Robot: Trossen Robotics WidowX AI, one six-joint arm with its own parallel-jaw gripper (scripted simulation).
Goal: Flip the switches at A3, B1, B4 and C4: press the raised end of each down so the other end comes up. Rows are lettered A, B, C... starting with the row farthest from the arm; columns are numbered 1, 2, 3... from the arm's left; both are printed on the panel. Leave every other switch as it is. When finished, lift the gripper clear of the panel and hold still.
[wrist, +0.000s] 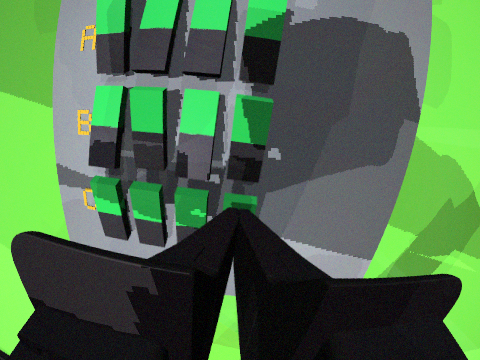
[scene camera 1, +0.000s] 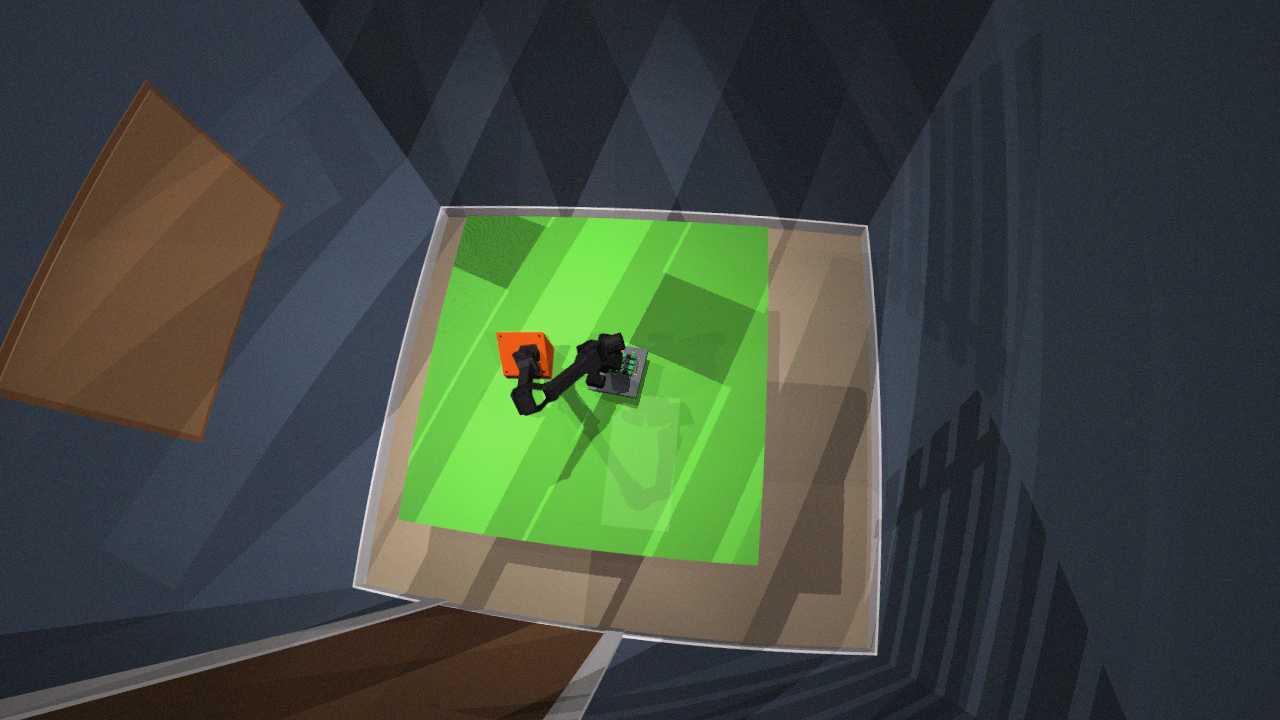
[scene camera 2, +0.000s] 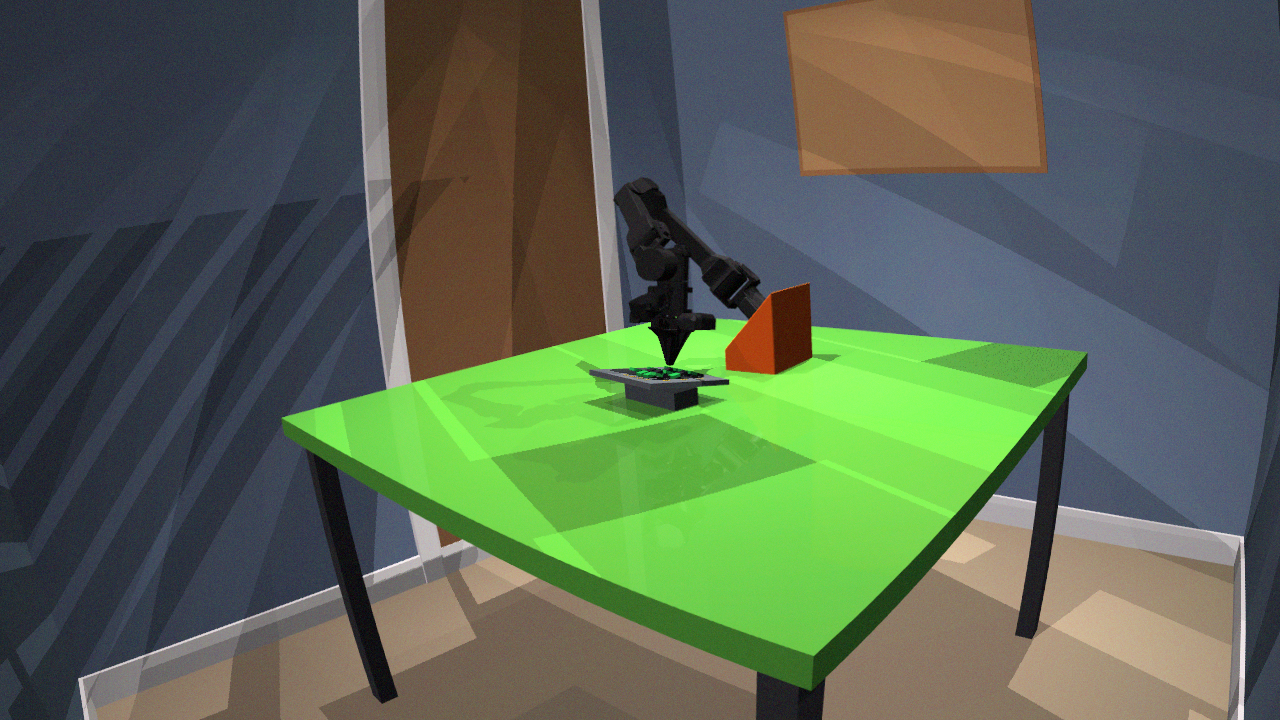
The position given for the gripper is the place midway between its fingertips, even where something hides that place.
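Note:
Shut and holding nothing, the gripper [scene camera 2: 669,365] [wrist: 236,219] appears in scene camera 2 and also in the wrist view. The scene includes a switch B1 [wrist: 108,114] as well.

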